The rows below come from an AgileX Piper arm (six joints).
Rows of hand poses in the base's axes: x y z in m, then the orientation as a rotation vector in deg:
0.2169 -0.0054 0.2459 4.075 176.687 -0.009
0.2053 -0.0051 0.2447 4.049 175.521 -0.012
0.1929 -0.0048 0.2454 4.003 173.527 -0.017
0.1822 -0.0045 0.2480 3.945 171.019 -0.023
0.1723 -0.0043 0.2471 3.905 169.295 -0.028
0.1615 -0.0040 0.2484 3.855 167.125 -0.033
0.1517 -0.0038 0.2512 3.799 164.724 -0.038
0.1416 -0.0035 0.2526 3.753 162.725 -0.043
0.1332 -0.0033 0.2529 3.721 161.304 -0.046
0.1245 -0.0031 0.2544 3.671 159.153 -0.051
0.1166 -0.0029 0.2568 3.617 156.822 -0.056
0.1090 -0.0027 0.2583 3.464 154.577 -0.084
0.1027 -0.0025 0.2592 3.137 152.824 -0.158
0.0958 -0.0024 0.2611 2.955 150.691 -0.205
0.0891 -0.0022 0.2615 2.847 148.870 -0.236
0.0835 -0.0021 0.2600 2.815 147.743 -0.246
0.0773 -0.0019 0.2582 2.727 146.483 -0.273
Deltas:
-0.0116 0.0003 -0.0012 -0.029 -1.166 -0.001
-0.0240 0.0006 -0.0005 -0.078 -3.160 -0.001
-0.0347 0.0009 0.0021 -0.140 -5.668 0.000
-0.0446 0.0011 0.0012 -0.184 -7.392 0.000
-0.0554 0.0014 0.0025 -0.237 -9.562 0.000
-0.0652 0.0016 0.0053 -0.296 -11.963 0.000
-0.0753 0.0019 0.0067 -0.346 -13.961 0.000
-0.0837 0.0021 0.0070 -0.381 -15.382 -0.001
-0.0924 0.0023 0.0085 -0.435 -17.533 0.000
-0.1003 0.0025 0.0109 -0.493 -19.864 0.000
-0.1079 0.0027 0.0124 -0.567 -22.111 0.073
-0.1142 0.0029 0.0133 -0.669 -23.869 0.282
-0.1211 0.0030 0.0152 -0.757 -26.003 0.383
-0.1278 0.0032 0.0156 -0.825 -27.825 0.435
-0.1334 0.0033 0.0141 -0.860 -28.952 0.442
-0.1396 0.0035 0.0123 -0.912 -30.212 0.489

